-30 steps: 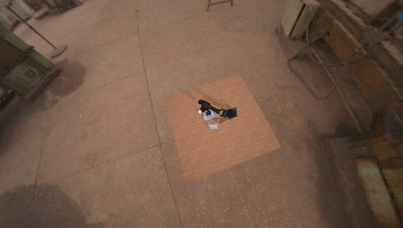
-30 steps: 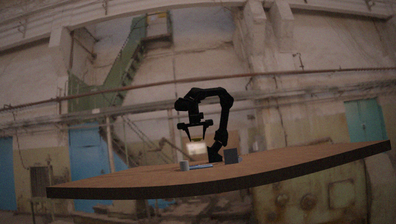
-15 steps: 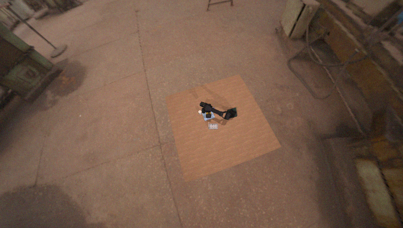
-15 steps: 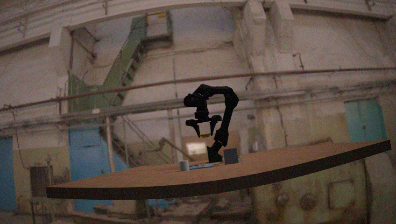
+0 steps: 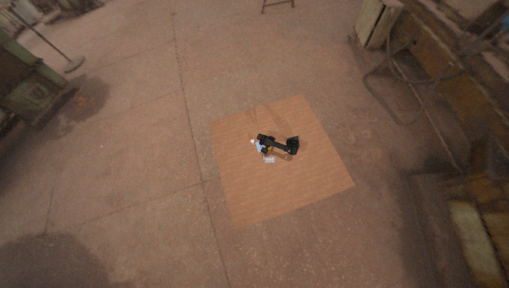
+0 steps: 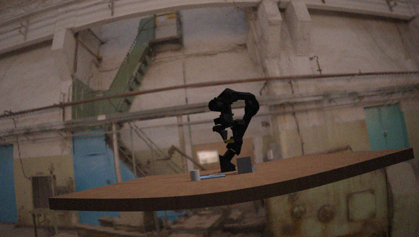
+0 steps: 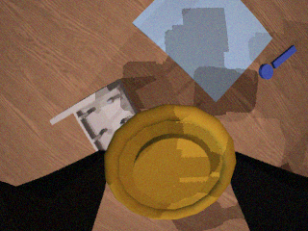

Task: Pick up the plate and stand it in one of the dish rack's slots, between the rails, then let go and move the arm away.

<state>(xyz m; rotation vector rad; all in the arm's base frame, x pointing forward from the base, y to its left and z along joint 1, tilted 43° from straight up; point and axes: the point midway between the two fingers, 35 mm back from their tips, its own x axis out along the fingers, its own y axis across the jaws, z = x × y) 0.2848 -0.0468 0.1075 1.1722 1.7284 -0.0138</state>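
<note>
Right now the dish rack is 70 mm to the left of my gripper tip and 140 mm below it. Round my gripper tip: light blue mat (30 mm ahead, 110 mm to the right, 160 mm below); small blue object (80 mm behind, 170 mm to the right, 160 mm below); yellow plate (10 mm above).
</note>
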